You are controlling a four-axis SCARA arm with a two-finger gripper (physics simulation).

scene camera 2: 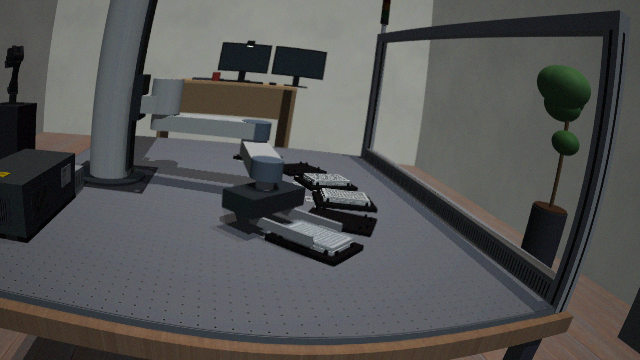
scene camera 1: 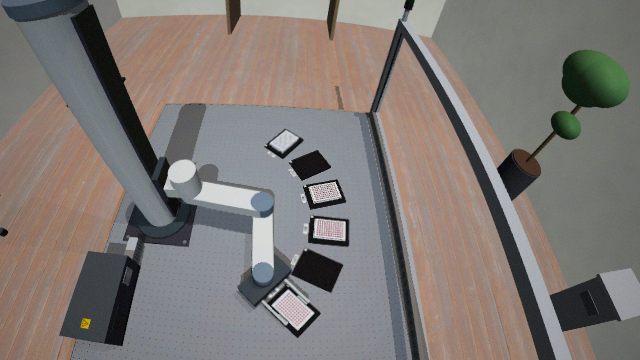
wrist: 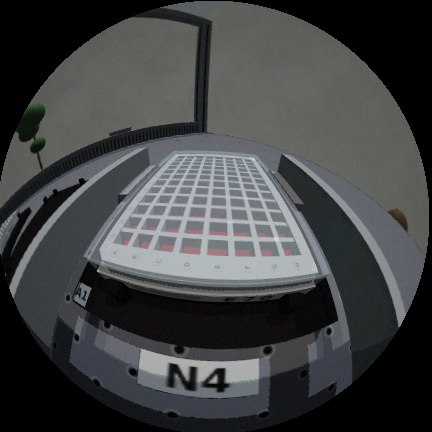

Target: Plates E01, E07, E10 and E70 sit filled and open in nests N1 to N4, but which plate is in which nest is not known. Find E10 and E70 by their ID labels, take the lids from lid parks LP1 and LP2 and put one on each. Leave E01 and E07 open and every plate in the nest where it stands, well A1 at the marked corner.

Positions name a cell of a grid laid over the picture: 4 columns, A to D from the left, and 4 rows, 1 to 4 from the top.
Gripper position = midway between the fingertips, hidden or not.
Labels:
gripper: scene camera 2 C3; scene camera 1 B4; wrist B2
clear lid: scene camera 2 C3; scene camera 1 B4; wrist B3

